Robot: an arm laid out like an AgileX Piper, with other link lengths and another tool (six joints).
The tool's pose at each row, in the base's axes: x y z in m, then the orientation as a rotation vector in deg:
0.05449, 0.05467, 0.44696, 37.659, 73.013, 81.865
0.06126, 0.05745, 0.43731, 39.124, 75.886, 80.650
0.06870, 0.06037, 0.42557, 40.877, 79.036, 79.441
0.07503, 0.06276, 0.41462, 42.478, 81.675, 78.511
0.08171, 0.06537, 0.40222, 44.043, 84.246, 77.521
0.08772, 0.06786, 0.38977, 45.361, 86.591, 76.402
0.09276, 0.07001, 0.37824, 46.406, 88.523, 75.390
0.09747, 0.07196, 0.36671, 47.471, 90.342, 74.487
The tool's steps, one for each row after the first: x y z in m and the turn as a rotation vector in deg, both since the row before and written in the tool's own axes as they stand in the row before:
0.00292, -0.01092, 0.00434, 2.889, 0.776, 0.034
0.00328, -0.01284, 0.00511, 3.189, 0.893, 0.257
0.00281, -0.01161, 0.00479, 2.697, 0.775, 0.388
0.00309, -0.01282, 0.00559, 2.649, 0.739, 0.357
0.00307, -0.01253, 0.00555, 2.433, 0.621, 0.147
0.00280, -0.01136, 0.00511, 2.014, 0.495, 0.060
0.00268, -0.01119, 0.00515, 1.911, 0.488, 0.156

